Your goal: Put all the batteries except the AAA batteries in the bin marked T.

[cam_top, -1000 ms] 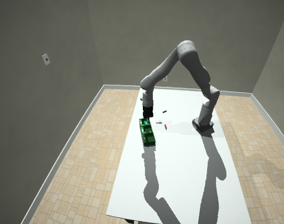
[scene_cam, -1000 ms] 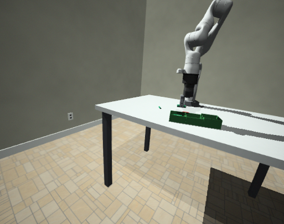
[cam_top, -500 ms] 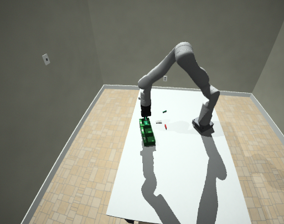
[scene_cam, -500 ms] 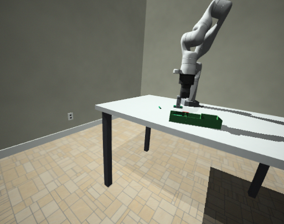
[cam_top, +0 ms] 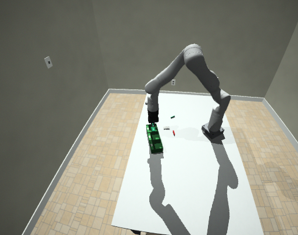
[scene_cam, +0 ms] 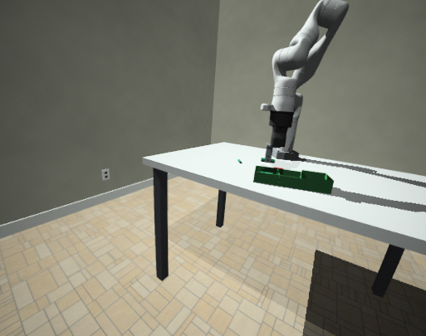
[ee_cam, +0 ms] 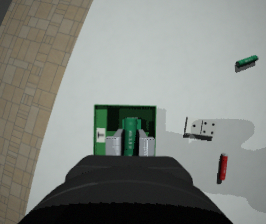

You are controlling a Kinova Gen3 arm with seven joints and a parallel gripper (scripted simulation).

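My gripper is now 7 cm above the green block-shaped battery and 1 cm to the left of it. Round my hand: green bin tray (9 cm to the left, 6 cm below); then white domino (11 cm behind, 8 cm below, 3 cm to the right); then red battery (16 cm behind, 8 cm below, 3 cm to the left).
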